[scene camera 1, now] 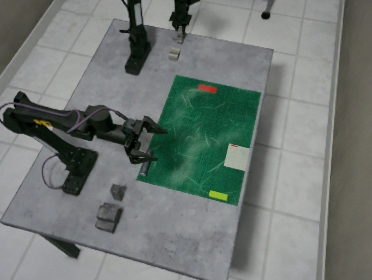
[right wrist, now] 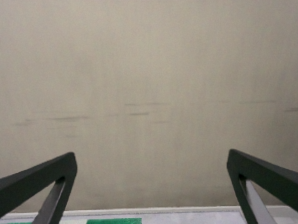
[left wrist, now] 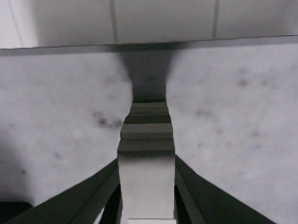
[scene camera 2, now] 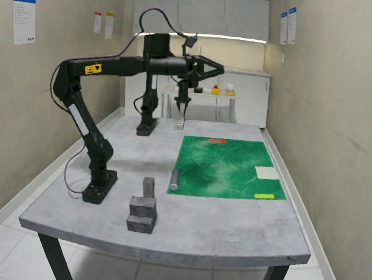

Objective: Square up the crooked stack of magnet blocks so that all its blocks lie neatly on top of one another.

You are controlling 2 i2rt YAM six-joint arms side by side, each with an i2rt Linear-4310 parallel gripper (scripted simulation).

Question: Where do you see a green mat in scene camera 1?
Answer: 210,126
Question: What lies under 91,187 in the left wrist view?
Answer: My left gripper.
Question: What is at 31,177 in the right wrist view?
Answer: My right gripper.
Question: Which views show my right gripper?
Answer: Scene camera 1, the right wrist view and scene camera 2 only.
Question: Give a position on a green mat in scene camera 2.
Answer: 209,167
